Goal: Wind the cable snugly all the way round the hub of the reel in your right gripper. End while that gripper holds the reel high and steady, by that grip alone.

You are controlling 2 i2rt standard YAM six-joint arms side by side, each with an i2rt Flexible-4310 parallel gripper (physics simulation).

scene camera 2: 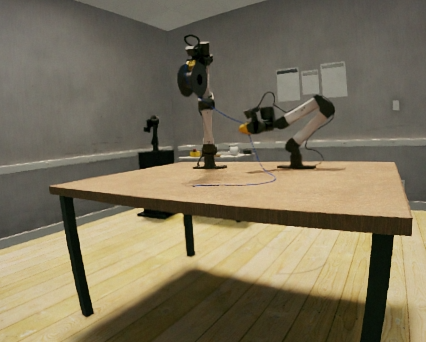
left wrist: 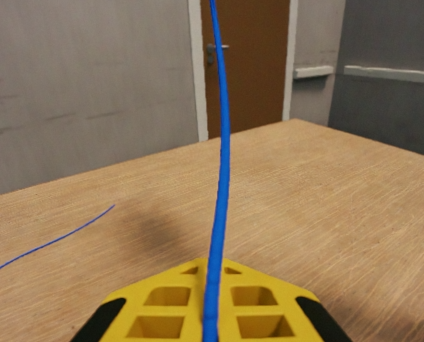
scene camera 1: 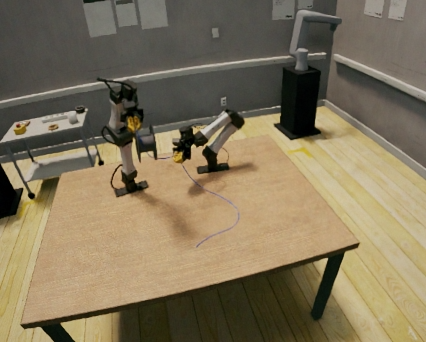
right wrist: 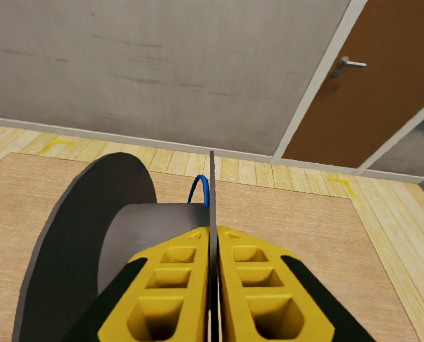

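The dark grey reel is held high in my right gripper, which is shut on one flange. The bare grey hub shows between the flanges in the right wrist view. The blue cable makes a small loop at the hub beside the gripped flange. It runs from the reel to my left gripper, which is shut on it, lower down. Beyond that gripper it drops and curves along the table. The hub's far side is hidden.
Both arms stand at the back of the wooden table. A white cart stands on the floor beyond its back left corner. A grey arm on a black pedestal stands behind it at the right.
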